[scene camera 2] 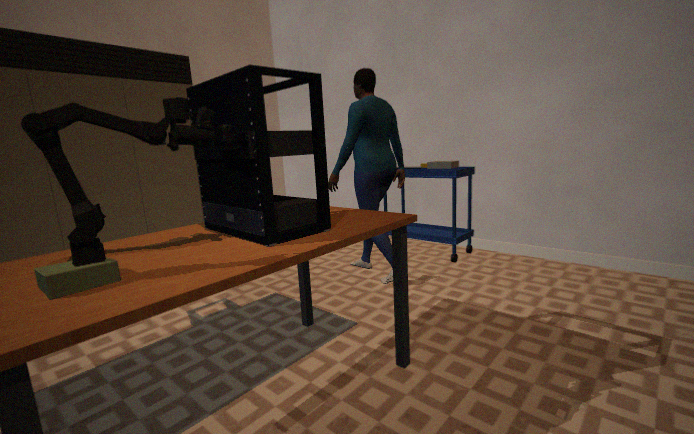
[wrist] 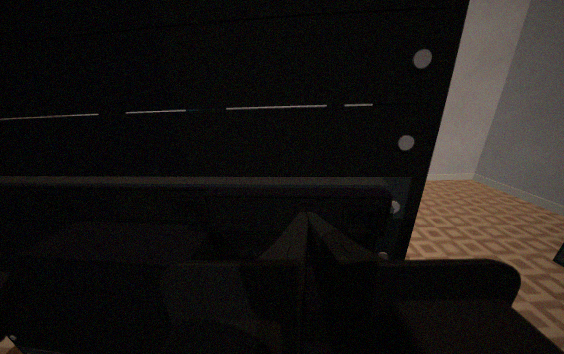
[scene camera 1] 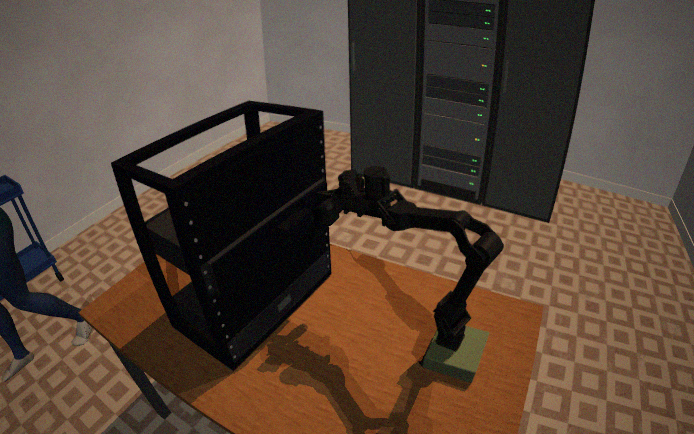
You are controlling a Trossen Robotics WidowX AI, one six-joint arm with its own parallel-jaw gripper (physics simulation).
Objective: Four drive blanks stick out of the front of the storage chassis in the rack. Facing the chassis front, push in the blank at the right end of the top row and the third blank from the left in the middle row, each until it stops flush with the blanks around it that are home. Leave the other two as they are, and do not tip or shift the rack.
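Pixels of known places: gripper, between the fingertips: (scene camera 2: 237,137) (wrist: 305,219) (scene camera 1: 317,193); arm's base, origin of its link: (scene camera 2: 88,262) (scene camera 1: 450,339).
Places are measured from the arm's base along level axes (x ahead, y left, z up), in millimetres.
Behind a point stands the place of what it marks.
Observation:
The black rack (scene camera 1: 184,132) {x 733, y 187, z 534 mm} (scene camera 2: 319,153) {x 743, y -99, z 249 mm} (wrist: 425,100) {x 482, y -93, z 382 mm} stands upright on the table. The storage chassis (wrist: 200,181) {x 470, y 44, z 336 mm} shows a thin top edge in the wrist view; its front is very dark. My gripper (wrist: 305,219) {x 457, y -26, z 318 mm} is shut and empty, its tips in front of the right end of the chassis's top row. The blank there (wrist: 300,193) {x 459, y -23, z 333 mm} shows a narrow top edge; whether it is flush or touched by the tips is too dark to tell. Another blank (wrist: 125,240) {x 445, y 87, z 305 mm} sticks out lower and to the left, its column unclear. The fingers hide the front below and right of them.
The arm's green base block (scene camera 1: 455,360) {x -42, y 61, z -3 mm} (scene camera 2: 81,276) {x -27, y -69, z -17 mm} sits on the wooden table (scene camera 1: 491,409) {x -190, y 131, z -54 mm} (scene camera 2: 204,276) {x 218, y -220, z -54 mm}. A person (scene camera 1: 12,276) (scene camera 2: 373,127) is behind the rack near a blue cart (scene camera 2: 440,172). A tall server cabinet (scene camera 1: 383,102) stands beyond the table.

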